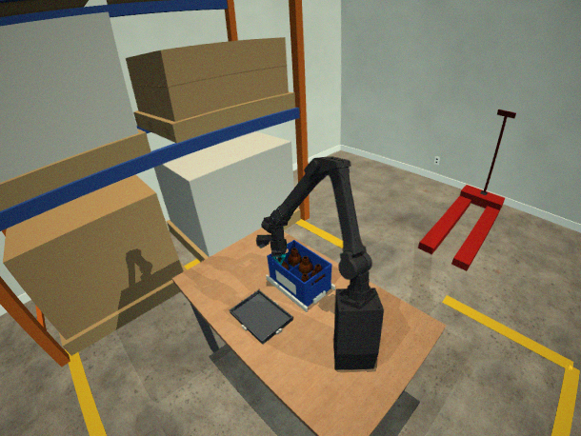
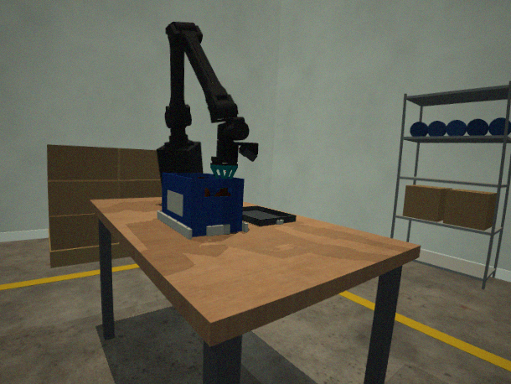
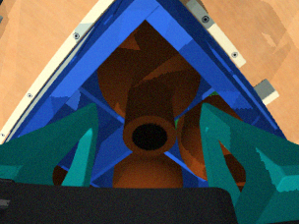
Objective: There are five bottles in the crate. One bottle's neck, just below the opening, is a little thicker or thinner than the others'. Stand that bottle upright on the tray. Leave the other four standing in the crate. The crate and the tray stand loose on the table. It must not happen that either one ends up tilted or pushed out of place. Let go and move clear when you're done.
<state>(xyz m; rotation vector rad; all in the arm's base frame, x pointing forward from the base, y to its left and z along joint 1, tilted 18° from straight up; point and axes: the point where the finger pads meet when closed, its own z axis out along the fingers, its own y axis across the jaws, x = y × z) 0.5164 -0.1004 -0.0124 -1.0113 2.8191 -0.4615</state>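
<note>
Right now my hand is 60 mm above the bottle. Also, from my hand: crate: 90 mm behind, 30 mm to the right, 70 mm below; then dark tray: 80 mm behind, 250 mm to the left, 140 mm below.
</note>
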